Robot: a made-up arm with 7 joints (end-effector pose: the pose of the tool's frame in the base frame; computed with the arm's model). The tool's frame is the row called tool.
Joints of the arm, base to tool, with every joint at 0 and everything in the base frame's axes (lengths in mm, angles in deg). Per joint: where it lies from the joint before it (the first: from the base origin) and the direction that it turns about. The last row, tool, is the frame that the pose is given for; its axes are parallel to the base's.
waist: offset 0.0 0.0 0.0 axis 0 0.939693 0.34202
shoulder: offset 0.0 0.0 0.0 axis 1 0 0
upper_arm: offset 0.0 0.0 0.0 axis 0 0 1
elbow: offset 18.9 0.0 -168.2 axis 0 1 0
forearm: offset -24.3 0.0 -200.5 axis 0 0 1
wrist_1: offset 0.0 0.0 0.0 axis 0 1 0
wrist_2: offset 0.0 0.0 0.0 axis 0 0 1
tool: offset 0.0 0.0 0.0
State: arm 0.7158 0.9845 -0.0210 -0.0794 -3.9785 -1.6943 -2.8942
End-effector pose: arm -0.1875 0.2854 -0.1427 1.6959 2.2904 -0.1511
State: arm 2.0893 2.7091 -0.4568 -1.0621 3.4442 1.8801 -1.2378
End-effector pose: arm 0.0468 0.3171 -0.1133 -0.7415 1.1127 0.5041
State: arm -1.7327 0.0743 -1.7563 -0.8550 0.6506 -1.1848 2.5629
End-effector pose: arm 0.2662 -0.2232 -0.0657 -1.6023 0.3947 -0.5988
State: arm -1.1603 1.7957 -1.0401 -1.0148 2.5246 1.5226 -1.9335
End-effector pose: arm 0.2075 0.2546 0.1002 -0.0580 -0.8670 -1.5113
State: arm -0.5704 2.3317 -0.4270 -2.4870 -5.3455 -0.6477 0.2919
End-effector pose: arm 0.1504 0.0334 0.0501 -0.3409 -1.6431 -1.6339
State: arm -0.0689 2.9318 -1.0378 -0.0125 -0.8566 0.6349 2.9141
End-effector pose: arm -0.0231 0.0747 0.3606 -2.4528 1.4298 0.4416
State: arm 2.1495 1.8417 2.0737 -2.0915 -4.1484 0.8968 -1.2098
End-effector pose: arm 0.1980 0.1009 0.0246 -0.0322 -0.5392 -1.4700
